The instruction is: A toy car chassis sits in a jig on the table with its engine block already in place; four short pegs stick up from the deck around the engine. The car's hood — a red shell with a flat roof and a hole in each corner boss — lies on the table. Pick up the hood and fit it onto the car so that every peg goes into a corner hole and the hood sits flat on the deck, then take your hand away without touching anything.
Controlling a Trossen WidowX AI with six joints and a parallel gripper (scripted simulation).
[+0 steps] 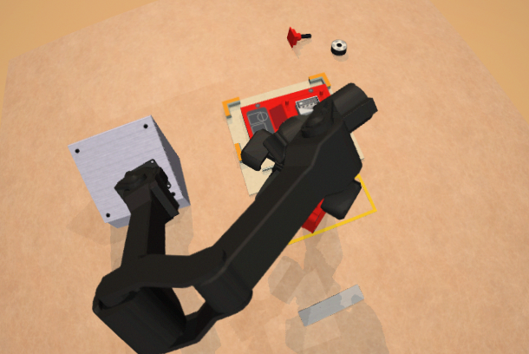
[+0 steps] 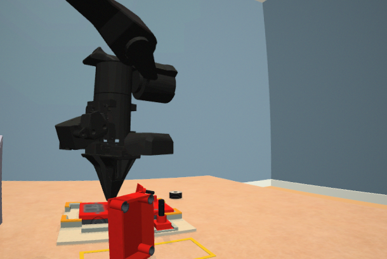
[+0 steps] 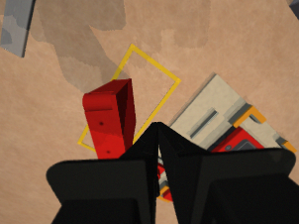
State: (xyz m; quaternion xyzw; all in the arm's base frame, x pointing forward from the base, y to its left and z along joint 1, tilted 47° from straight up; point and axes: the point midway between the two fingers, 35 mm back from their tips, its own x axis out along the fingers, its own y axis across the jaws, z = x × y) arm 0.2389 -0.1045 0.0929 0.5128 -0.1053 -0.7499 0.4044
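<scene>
Right now my gripper tip is 2 cm short of the red hood, 3 cm to the left of it and 4 cm above it. Round my gripper tip: beige jig plate: 7 cm ahead, 17 cm to the left, 7 cm below; black wheel: 28 cm ahead, 31 cm to the left, 7 cm below; grey engine block: 12 cm ahead, 18 cm to the left, 6 cm below.
</scene>
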